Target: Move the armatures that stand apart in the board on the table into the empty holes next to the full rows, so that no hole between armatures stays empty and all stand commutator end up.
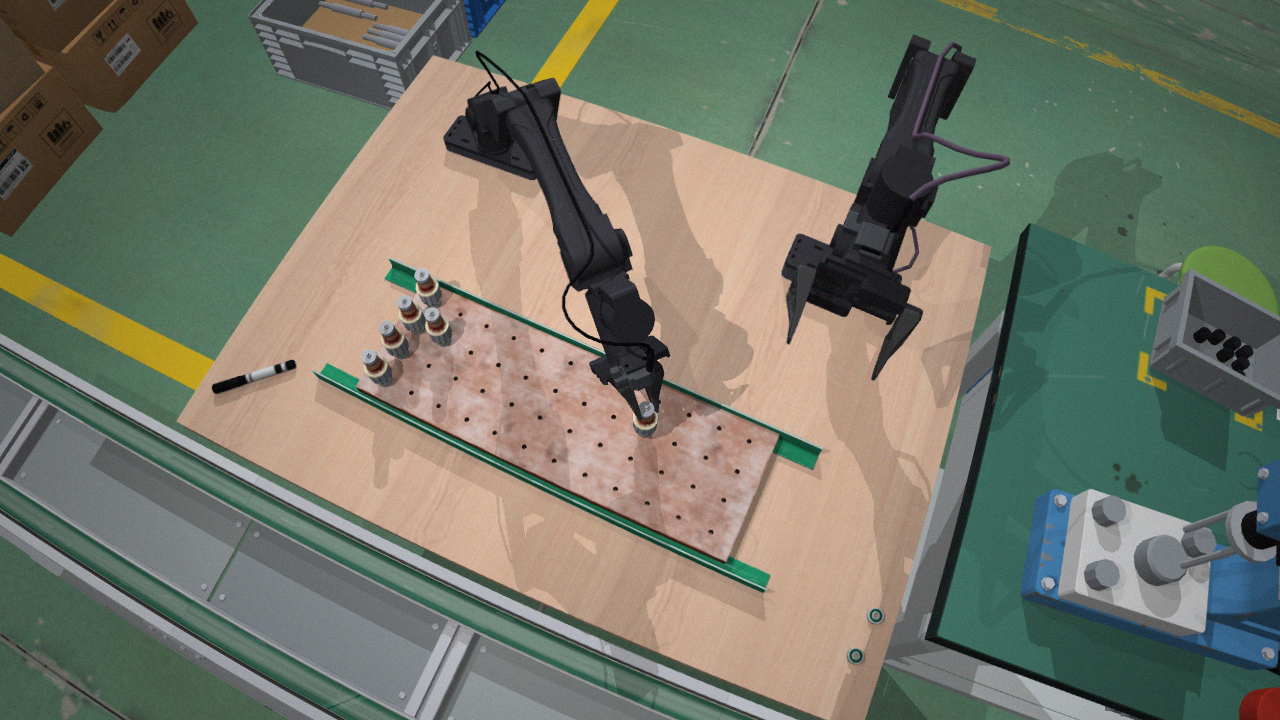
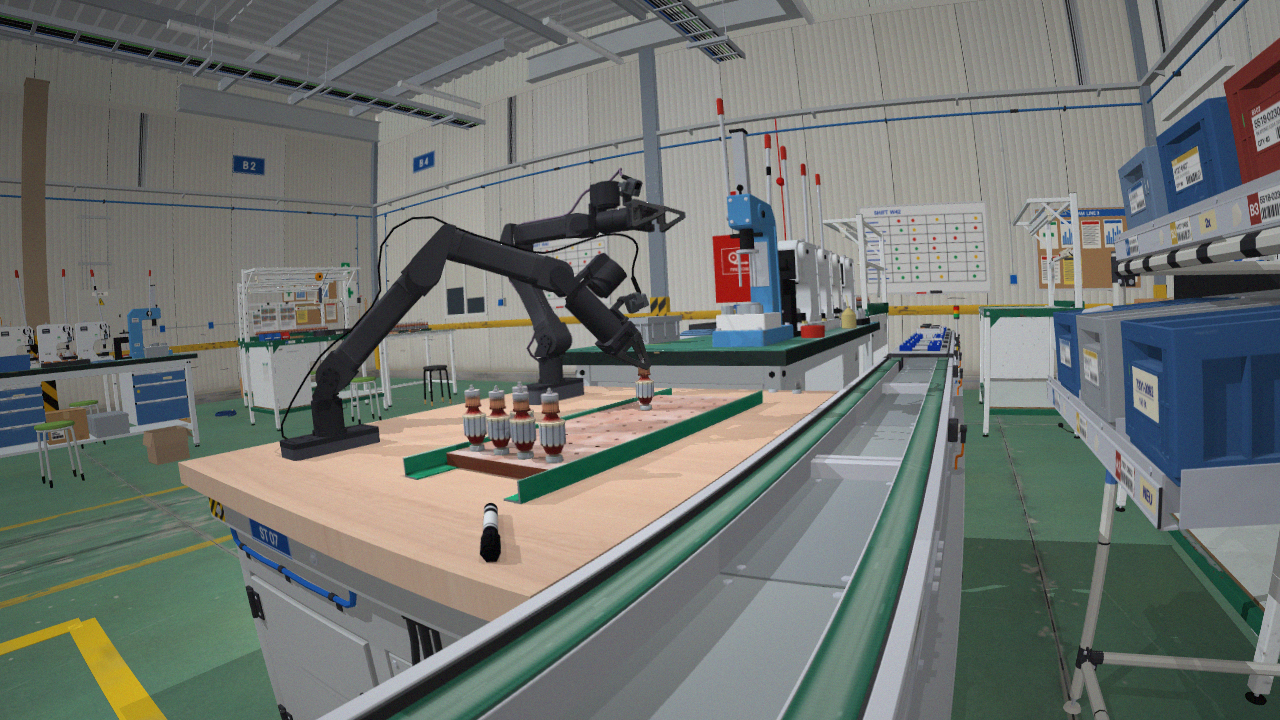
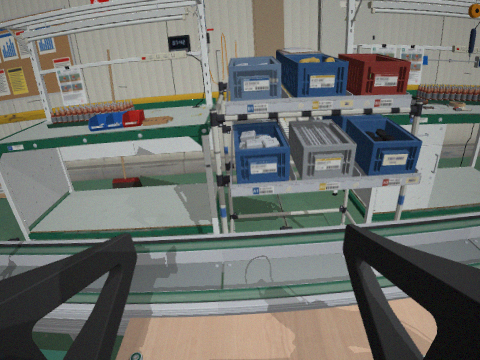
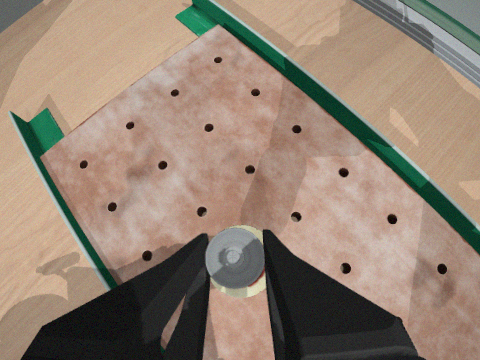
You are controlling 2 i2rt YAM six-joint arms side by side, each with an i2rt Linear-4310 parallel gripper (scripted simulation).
Labels:
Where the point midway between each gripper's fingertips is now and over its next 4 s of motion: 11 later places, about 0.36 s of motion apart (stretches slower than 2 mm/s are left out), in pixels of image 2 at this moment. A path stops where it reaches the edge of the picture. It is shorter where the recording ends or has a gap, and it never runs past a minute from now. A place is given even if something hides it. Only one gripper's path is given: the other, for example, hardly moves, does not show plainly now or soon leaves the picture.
My right gripper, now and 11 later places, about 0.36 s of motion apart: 646, 367; 647, 345; 643, 357; 643, 359; 644, 354; 645, 351; 644, 349; 643, 345; 634, 347; 621, 343; 605, 337; 582, 341

